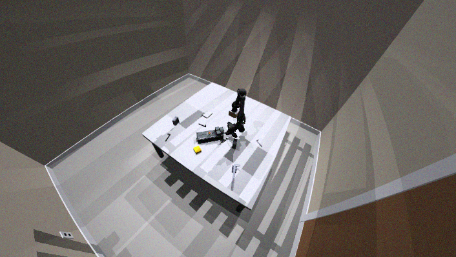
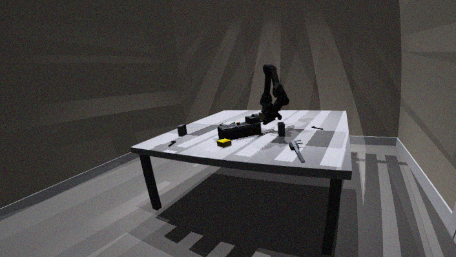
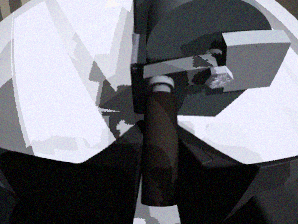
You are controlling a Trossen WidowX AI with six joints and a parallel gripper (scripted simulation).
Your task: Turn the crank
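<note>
Right now my gripper tip is 30 mm below the dark crank handle, 10 mm to the right of it and 10 mm past it. From my gripper tip the other things lie so: yellow block (260 mm ahead, 190 mm to the right, 40 mm below); then red pointer (150 mm to the right, 80 mm ahead, 30 mm above).
</note>
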